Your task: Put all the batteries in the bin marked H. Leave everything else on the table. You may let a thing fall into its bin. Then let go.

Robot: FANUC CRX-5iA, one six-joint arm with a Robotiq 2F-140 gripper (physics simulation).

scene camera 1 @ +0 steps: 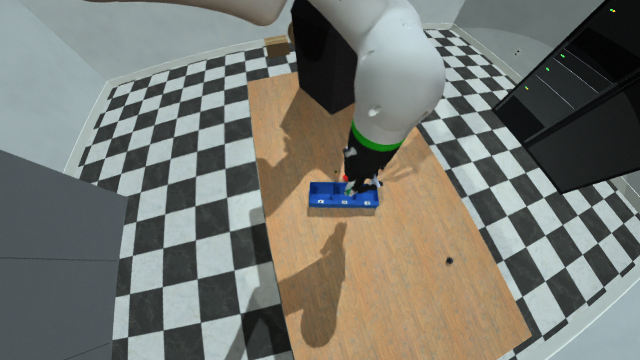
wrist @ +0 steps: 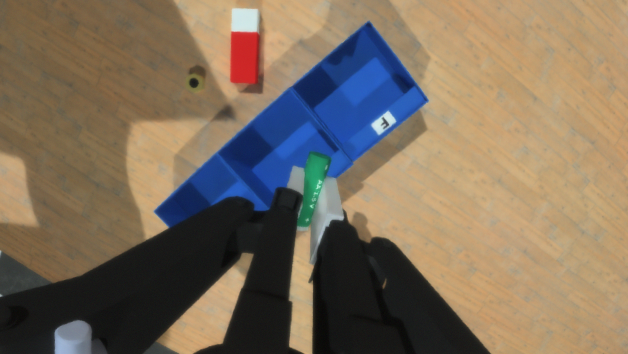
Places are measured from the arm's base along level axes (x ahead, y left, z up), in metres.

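Where they show: gripper, fingertip midpoint: (scene camera 1: 351, 191) (wrist: 308, 191).
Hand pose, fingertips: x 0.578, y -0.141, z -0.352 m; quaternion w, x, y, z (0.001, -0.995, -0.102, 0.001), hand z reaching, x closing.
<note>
Each offset is from my fingertips to the top centre of the thing. Level surfaces: height alone.
My gripper (scene camera 1: 350, 189) (wrist: 308, 191) is shut on a green AA battery @(dx +0.000, dy +0.001, dz +0.013 m) (scene camera 1: 347, 192) (wrist: 316, 181). It holds the battery tilted above the middle compartment of the blue three-part bin @(dx -0.022, dy -0.005, dz -0.070 m) (scene camera 1: 332, 203) (wrist: 320, 122), near its label-side wall in the wrist view. An F label @(dx +0.038, dy +0.062, dz -0.081 m) (wrist: 383, 123) marks the compartment at the upper right there, the right end in the scene view. The fingers hide the other labels in the wrist view, and the label letters are too small to read surely in the scene view. No black battery shows clearly in either view.
A red and white block @(dx -0.102, dy +0.061, dz -0.103 m) (scene camera 1: 345, 177) (wrist: 244, 52) and a small brass nut @(dx -0.130, dy +0.009, dz -0.107 m) (scene camera 1: 335, 171) (wrist: 195, 81) lie behind the bin. A small black object @(dx +0.336, dy +0.267, dz -0.100 m) (scene camera 1: 449, 260) lies far off at the right of the wooden table @(dz -0.116 m) (scene camera 1: 400, 300). A black pedestal (scene camera 1: 322, 65) stands at the back.
</note>
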